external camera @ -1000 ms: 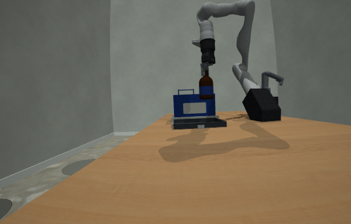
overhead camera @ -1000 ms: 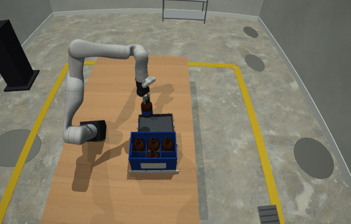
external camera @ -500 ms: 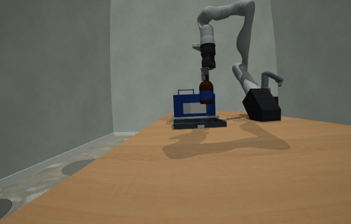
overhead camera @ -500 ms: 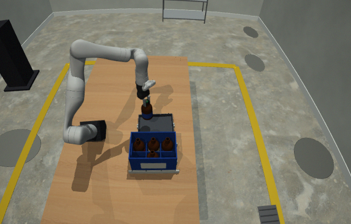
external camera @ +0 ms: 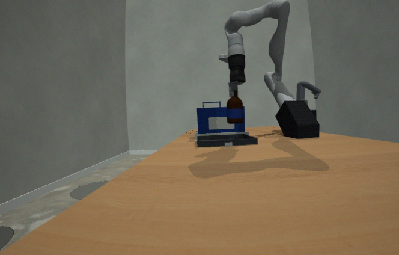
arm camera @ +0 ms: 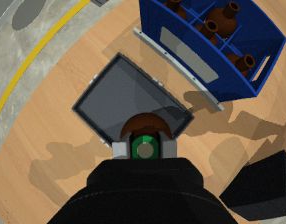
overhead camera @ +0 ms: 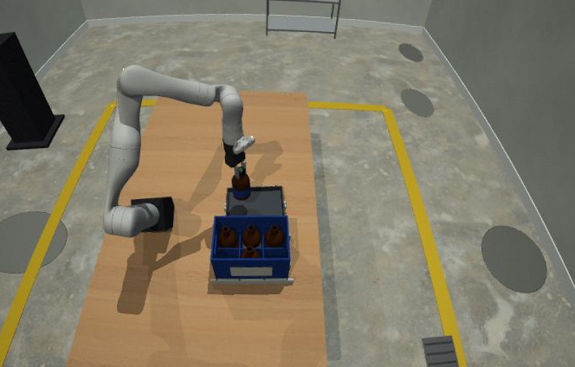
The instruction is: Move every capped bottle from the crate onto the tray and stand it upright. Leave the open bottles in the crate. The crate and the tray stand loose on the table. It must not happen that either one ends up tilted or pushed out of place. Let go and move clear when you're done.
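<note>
My gripper is now 60 mm above the brown bottle. The rest, counted from my hand: crate (260 mm to the right, 140 mm below, 30 mm ahead); then dark grey tray (210 mm below, 50 mm ahead).
</note>
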